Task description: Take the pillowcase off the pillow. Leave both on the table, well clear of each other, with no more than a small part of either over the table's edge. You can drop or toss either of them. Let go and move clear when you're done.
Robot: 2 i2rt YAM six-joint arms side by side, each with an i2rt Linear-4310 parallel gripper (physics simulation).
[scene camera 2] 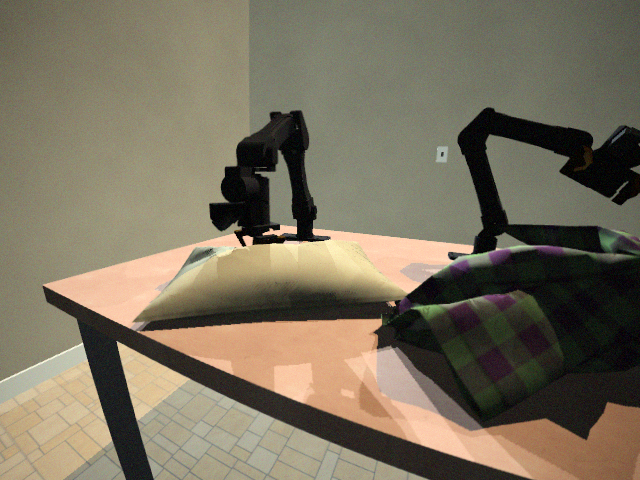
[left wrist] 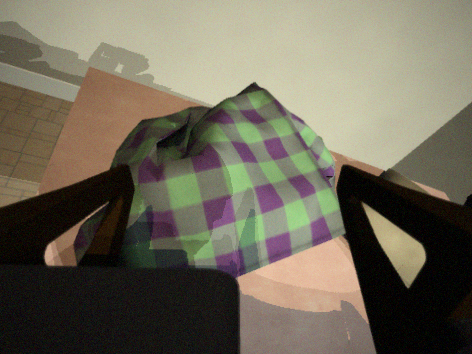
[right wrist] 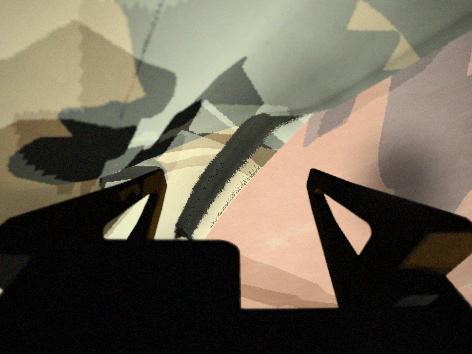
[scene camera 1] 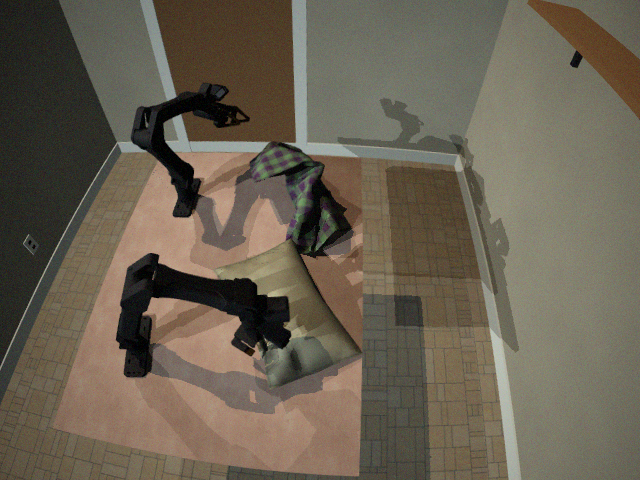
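The cream pillow [scene camera 1: 310, 310] [scene camera 2: 289, 279] [right wrist: 45, 75] lies on the table, one corner at the table's right edge in scene camera 1. The green, purple and grey checked pillowcase [scene camera 1: 305, 191] [scene camera 2: 496, 330] [left wrist: 250, 185] is off it, crumpled in a long heap. The pillow's upper corner meets or nearly meets the pillowcase's lower end. My left gripper [scene camera 1: 242, 116] [left wrist: 235, 176] is open and empty, raised away from the pillowcase's upper left end. My right gripper [right wrist: 236, 176] is open, low at the pillow's near side, one finger over its edge and the other over the table; the arm partly hides it in scene camera 1.
The table [scene camera 1: 103, 397] [scene camera 2: 77, 298] ends just right of the pillow and pillowcase in scene camera 1, with tiled floor [scene camera 1: 454, 372] beyond. Walls stand around the table. The two arm bases are on its left side in that view.
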